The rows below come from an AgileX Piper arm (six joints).
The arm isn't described. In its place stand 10 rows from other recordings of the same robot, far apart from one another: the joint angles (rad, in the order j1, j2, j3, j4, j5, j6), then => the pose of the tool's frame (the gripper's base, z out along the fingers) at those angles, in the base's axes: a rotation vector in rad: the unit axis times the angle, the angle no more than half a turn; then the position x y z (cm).
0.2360 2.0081 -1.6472 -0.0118 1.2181 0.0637 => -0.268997, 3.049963, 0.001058, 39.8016, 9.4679, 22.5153
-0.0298 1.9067 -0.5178 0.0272 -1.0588 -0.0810 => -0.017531, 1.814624, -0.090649, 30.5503, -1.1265, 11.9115
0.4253 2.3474 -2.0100 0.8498 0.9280 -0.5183 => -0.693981, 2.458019, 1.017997, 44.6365, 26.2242, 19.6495
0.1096 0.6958 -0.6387 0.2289 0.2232 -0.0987 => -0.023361, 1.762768, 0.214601, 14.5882, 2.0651, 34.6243
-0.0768 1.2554 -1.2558 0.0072 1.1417 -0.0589 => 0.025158, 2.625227, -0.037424, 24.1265, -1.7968, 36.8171
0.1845 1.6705 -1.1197 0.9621 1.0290 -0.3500 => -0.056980, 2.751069, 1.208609, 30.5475, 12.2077, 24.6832
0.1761 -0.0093 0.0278 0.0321 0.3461 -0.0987 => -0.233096, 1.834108, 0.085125, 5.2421, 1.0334, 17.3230
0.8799 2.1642 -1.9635 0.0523 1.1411 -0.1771 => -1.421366, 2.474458, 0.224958, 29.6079, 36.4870, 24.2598
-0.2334 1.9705 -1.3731 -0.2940 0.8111 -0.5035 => -0.655728, 2.887136, -0.463741, 38.3635, -11.0855, 17.9134
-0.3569 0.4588 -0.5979 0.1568 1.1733 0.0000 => 0.461139, 2.457255, 0.059261, 5.7286, -0.7376, 28.7519
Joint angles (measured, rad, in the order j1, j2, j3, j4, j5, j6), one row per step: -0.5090, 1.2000, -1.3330, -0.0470, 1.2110, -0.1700; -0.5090, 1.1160, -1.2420, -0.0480, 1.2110, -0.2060; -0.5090, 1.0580, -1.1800, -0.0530, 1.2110, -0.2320; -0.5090, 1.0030, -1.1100, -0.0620, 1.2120, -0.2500; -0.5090, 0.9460, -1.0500, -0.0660, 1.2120, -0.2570; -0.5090, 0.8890, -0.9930, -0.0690, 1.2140, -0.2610; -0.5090, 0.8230, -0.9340, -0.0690, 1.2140, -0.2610; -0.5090, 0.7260, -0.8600, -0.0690, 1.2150, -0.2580; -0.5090, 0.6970, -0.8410, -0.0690, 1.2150, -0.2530; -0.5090, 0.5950, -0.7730, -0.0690, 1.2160, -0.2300; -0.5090, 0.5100, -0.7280, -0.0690, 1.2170, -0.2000; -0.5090, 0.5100, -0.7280, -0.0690, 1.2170, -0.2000; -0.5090, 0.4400, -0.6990, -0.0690, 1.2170, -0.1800; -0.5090, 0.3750, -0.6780, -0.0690, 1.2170, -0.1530; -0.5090, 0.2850, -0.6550, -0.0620, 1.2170, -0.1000; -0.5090, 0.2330, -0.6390, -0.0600, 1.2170, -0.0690
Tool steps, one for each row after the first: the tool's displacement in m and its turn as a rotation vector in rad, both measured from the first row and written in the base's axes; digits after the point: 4 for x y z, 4 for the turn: -0.0202, 0.0111, -0.0086, -0.0138, 0.0175, 0.0299; -0.0339, 0.0184, -0.0153, -0.0278, 0.0314, 0.0507; -0.0470, 0.0248, -0.0259, -0.0351, 0.0552, 0.0643; -0.0599, 0.0316, -0.0339, -0.0400, 0.0619, 0.0694; -0.0725, 0.0383, -0.0420, -0.0432, 0.0664, 0.0721; -0.0862, 0.0460, -0.0503, -0.0469, 0.0604, 0.0719; -0.1053, 0.0566, -0.0606, -0.0569, 0.0406, 0.0685; -0.1107, 0.0596, -0.0632, -0.0598, 0.0305, 0.0640; -0.1289, 0.0698, -0.0741, -0.0660, -0.0052, 0.0439; -0.1431, 0.0777, -0.0813, -0.0714, -0.0488, 0.0183; -0.1431, 0.0777, -0.0813, -0.0714, -0.0488, 0.0183; -0.1542, 0.0839, -0.0858, -0.0818, -0.0912, 0.0015; -0.1642, 0.0895, -0.0891, -0.0895, -0.1389, -0.0203; -0.1773, 0.0975, -0.0931, -0.0873, -0.2198, -0.0591; -0.1845, 0.1017, -0.0967, -0.0852, -0.2638, -0.0813
